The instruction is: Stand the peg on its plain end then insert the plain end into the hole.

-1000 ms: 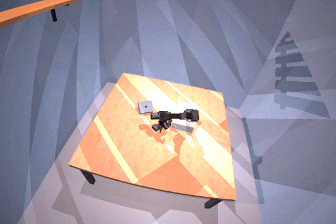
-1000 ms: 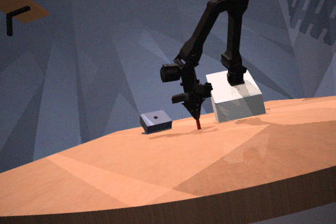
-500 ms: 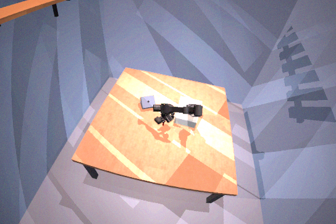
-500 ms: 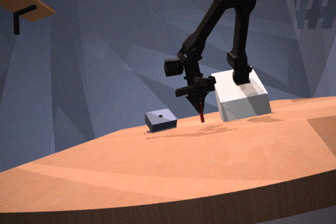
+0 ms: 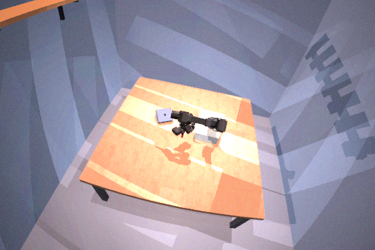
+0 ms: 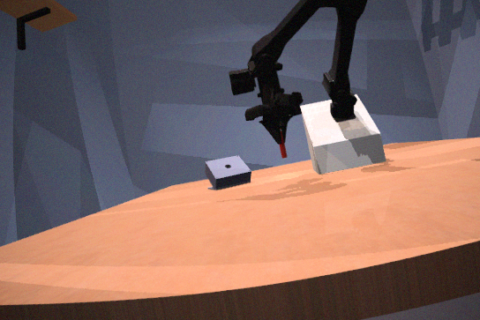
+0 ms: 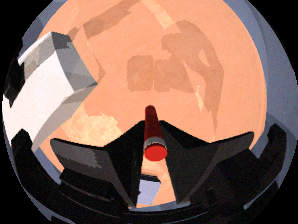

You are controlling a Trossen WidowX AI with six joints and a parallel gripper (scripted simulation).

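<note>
Now: gripper tip 20 cm to the left of the blue-grey sloped panel, 20 cm short of it and 6 cm above it. The rest, counted from my gripper tip: red peg (2 cm above).
</note>
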